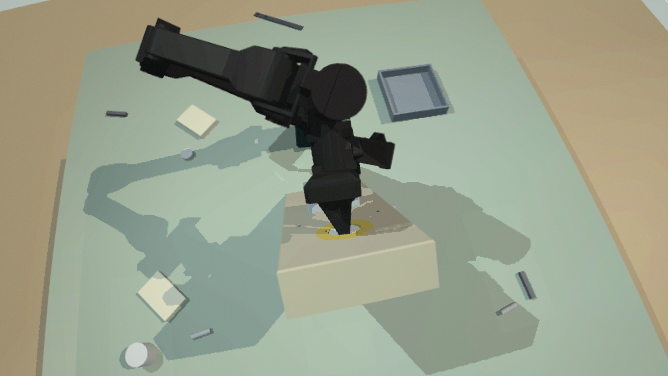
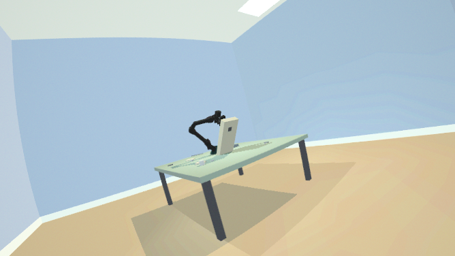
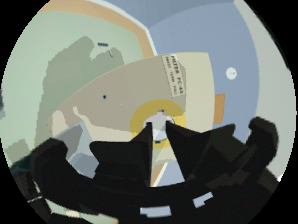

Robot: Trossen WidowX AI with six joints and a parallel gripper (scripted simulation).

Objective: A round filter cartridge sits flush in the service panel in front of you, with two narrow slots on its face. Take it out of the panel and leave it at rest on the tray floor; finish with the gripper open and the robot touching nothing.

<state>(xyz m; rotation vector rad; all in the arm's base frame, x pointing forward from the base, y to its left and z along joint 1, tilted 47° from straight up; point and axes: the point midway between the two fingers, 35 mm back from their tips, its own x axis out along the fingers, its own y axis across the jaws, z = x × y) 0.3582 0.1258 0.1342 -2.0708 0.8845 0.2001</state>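
Now: gripper tip 1 cm short of the filter cartridge and 1 cm above it. Also, from my gripper tip: grey tray: 41 cm behind, 30 cm to the left, 26 cm below.
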